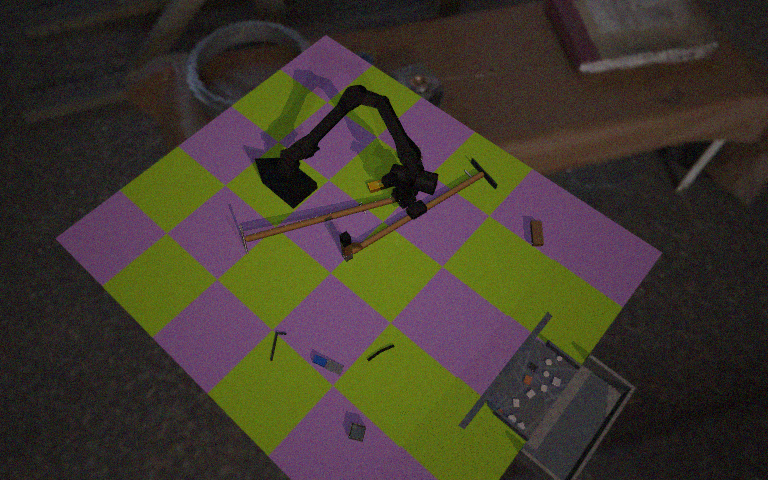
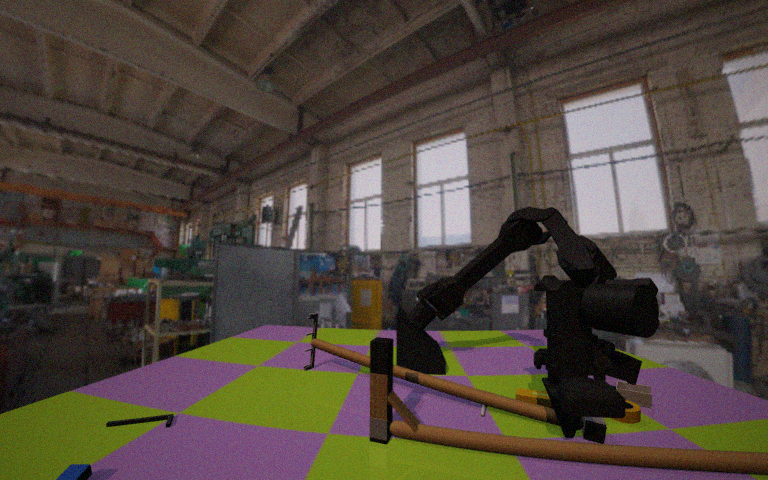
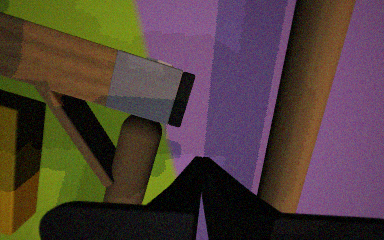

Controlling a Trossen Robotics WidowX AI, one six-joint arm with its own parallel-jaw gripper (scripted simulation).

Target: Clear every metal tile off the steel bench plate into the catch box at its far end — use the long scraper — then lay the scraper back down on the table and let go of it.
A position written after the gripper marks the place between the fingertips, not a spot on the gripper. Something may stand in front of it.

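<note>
Gripper [image 2: 568, 436], [image 1: 403, 207], [image 3: 201, 163]: shut, holding nothing. Long scraper [image 2: 382, 397], [image 1: 348, 248], [image 3: 315, 43].
</note>
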